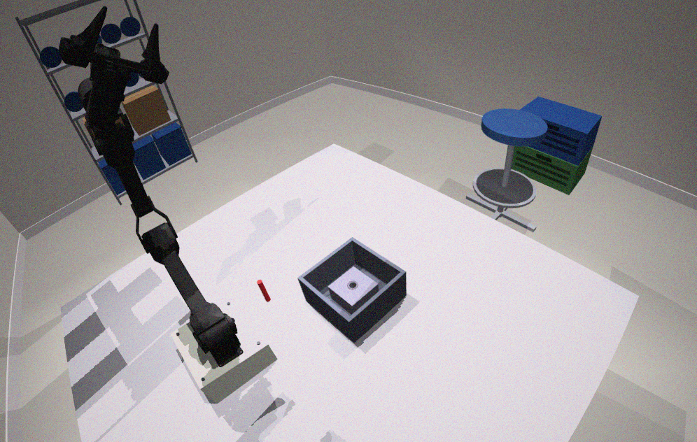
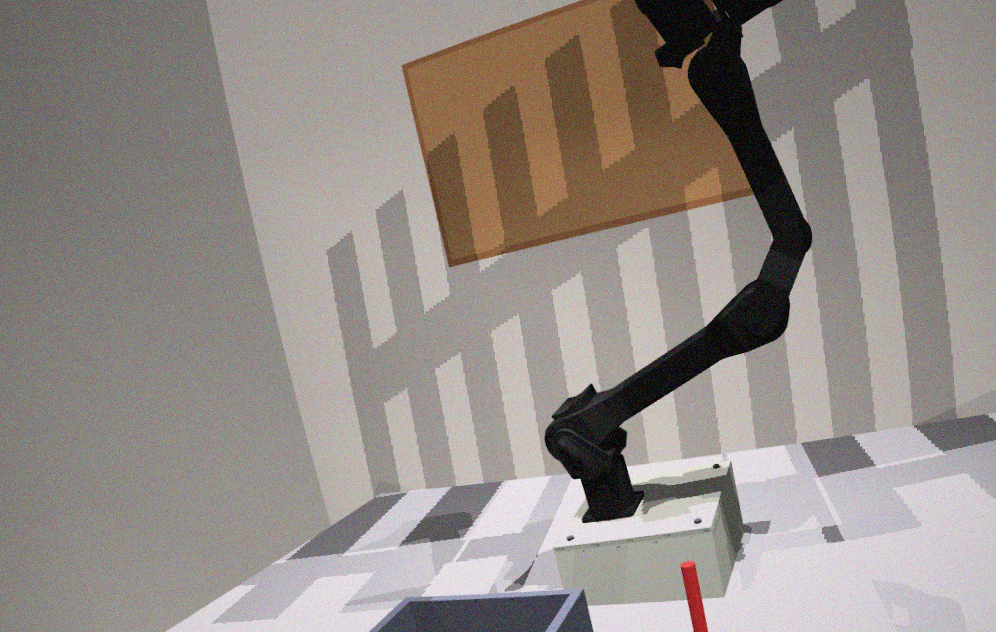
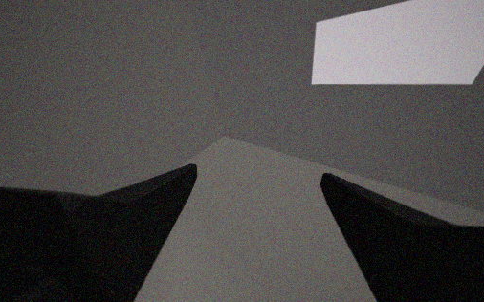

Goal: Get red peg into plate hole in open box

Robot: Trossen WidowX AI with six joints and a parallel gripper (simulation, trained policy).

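The red peg lies 20 mm ahead of my gripper tip, 40 mm to the right of it and 700 mm below it. Round my gripper tip: pale plate: 200 mm ahead, 210 mm to the right, 700 mm below; then dark grey box: 200 mm ahead, 210 mm to the right, 720 mm below.
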